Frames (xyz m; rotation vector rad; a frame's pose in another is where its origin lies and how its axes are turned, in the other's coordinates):
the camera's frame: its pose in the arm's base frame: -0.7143 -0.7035 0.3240 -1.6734 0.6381 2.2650
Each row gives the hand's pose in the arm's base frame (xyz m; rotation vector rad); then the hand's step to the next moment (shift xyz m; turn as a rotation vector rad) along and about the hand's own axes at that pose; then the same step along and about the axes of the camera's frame.
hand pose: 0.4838 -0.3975 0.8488 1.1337 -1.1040 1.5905
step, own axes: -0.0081 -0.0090 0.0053 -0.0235 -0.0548 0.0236
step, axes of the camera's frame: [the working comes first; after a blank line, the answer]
step, axes of the arm's base frame: 0.0114 -0.0042 -0.0053 0.0620 -0.0136 -0.0088

0.0018 -0.0024 -0.0129 -0.0099 -0.0177 -0.0608
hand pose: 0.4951 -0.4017 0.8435 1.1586 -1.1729 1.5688
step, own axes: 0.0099 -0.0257 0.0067 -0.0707 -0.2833 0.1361
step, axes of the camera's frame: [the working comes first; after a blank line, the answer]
step, axes of the arm's base frame: 0.0237 -0.0002 0.0156 0.3121 -0.0794 0.0058

-0.0221 -0.0074 -0.0162 -0.0969 -0.0698 -0.2992
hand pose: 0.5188 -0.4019 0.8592 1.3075 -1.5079 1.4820
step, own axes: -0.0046 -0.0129 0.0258 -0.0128 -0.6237 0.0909
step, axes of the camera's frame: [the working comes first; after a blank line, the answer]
step, axes of the arm's base frame: 0.0184 -0.0223 -0.0041 0.6047 -0.0024 0.1782

-0.0006 0.0104 -0.0273 -0.3548 -0.2347 -0.4652
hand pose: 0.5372 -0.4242 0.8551 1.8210 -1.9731 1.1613
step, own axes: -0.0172 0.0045 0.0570 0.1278 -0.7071 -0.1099
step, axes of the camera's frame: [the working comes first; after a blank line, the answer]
step, axes of the arm's base frame: 0.0191 -0.0253 -0.0506 0.5824 0.0324 0.4338

0.0436 0.0036 -0.0406 -0.5927 -0.2051 -0.3674
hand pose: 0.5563 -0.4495 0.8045 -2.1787 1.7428 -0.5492
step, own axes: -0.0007 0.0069 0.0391 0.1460 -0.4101 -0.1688
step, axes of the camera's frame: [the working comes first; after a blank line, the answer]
step, axes of the arm's base frame: 0.0123 -0.0011 -0.0377 0.3023 -0.0506 0.3522

0.0322 -0.0119 -0.0200 -0.4247 -0.0228 -0.1926
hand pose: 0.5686 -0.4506 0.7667 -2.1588 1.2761 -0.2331
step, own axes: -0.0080 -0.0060 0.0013 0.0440 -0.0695 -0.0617
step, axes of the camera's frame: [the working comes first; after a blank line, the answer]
step, axes of the arm's base frame: 0.0008 0.0093 0.0037 0.0467 -0.0385 0.0831

-0.0043 -0.0078 0.0048 -0.0912 0.0289 -0.0377
